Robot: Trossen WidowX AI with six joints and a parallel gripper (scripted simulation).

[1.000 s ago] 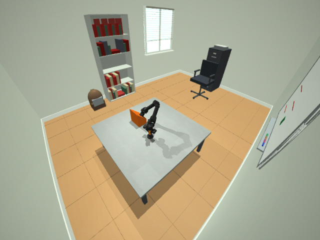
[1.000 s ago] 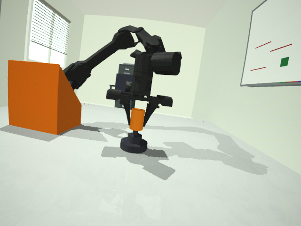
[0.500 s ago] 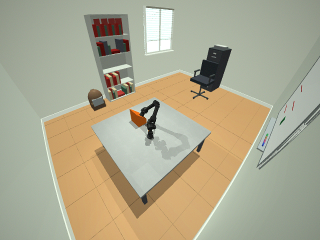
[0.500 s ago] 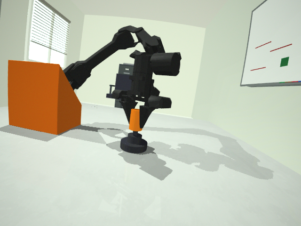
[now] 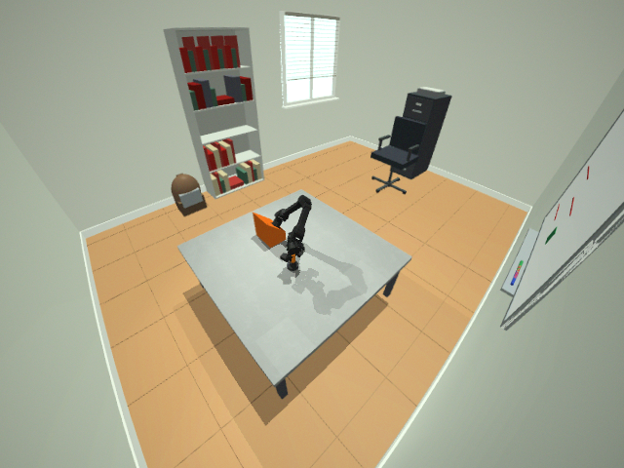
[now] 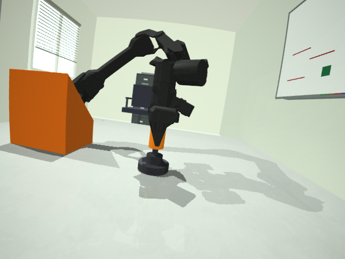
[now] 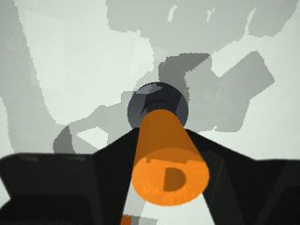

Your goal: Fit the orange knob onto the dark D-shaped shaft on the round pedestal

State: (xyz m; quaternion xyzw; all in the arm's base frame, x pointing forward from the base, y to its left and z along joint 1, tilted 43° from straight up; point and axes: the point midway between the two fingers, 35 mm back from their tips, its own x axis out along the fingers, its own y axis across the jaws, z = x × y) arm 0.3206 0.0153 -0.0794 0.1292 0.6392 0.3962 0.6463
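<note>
The knob lies 20 mm above my gripper tip. The rest, counted from my gripper tip: dark pedestal (40 mm below).
</note>
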